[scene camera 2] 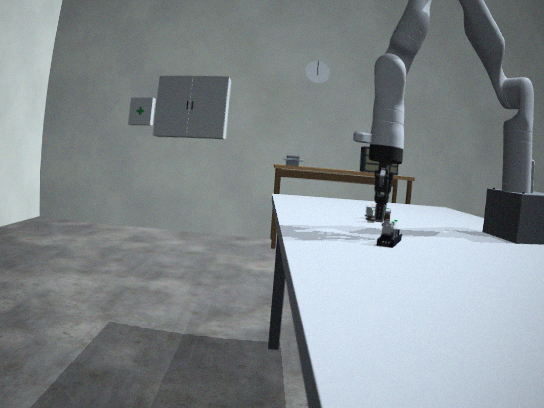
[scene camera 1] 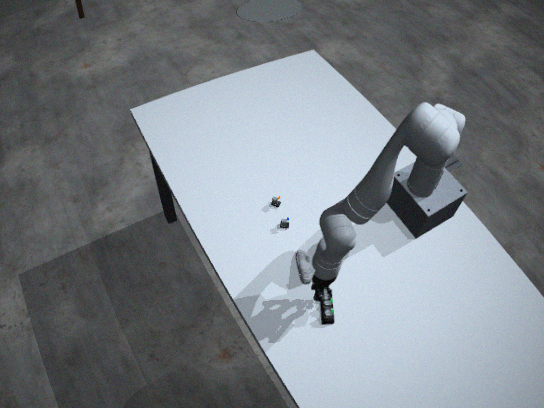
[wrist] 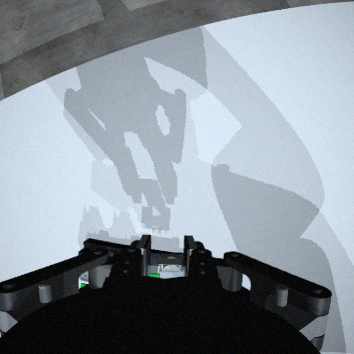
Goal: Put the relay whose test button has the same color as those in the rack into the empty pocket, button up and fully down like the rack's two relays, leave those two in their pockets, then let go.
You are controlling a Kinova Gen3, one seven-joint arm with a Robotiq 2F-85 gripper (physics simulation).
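Pixels of known places: gripper, fingertip midpoint: [scene camera 2: 379, 221] [scene camera 1: 315, 293] [wrist: 167, 246]; arm's base at its link origin: [scene camera 2: 515, 191] [scene camera 1: 420, 186].
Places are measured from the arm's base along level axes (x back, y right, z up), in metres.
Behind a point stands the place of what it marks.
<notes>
My gripper [scene camera 1: 322, 295] @[z -0.095, x -0.456, y -0.145 m] [scene camera 2: 382, 215] @[z -0.095, x -0.456, y -0.145 m] [wrist: 167, 246] @[z -0.095, x -0.456, y -0.145 m] points down and is shut on a relay [wrist: 171, 271] @[z -0.066, x -0.446, y -0.144 m] with a green test button, a pale top and dark base. The fingers partly hide it. It is low at the arm-side end of the black rack [scene camera 1: 327, 321] @[z -0.112, x -0.461, y -0.231 m] [scene camera 2: 389, 242]; whether it touches the rack or sits in the pocket cannot be told. Two relays with green buttons [scene camera 1: 328, 313] @[z -0.086, x -0.456, y -0.218 m] [scene camera 2: 388, 230] @[z -0.102, x -0.452, y -0.224 m] stand in the rack. A blue-button relay [scene camera 1: 284, 223] @[z -0.101, x -0.428, y 0.110 m] and an orange-button relay [scene camera 1: 276, 202] @[z -0.104, x -0.414, y 0.194 m] stand apart on the table, beyond the gripper from the rack.
The white table [scene camera 1: 240, 140] @[z -0.133, x -0.401, y 0.518 m] [scene camera 2: 425, 320] @[z -0.133, x -0.497, y -0.629 m] has its long edge left of the rack. The robot's dark base box [scene camera 1: 425, 215] @[z -0.011, x -0.048, y -0.096 m] [scene camera 2: 515, 215] @[z -0.062, x -0.049, y -0.086 m] stands at the right. A wooden table [scene camera 2: 325, 172] stands behind, near the wall.
</notes>
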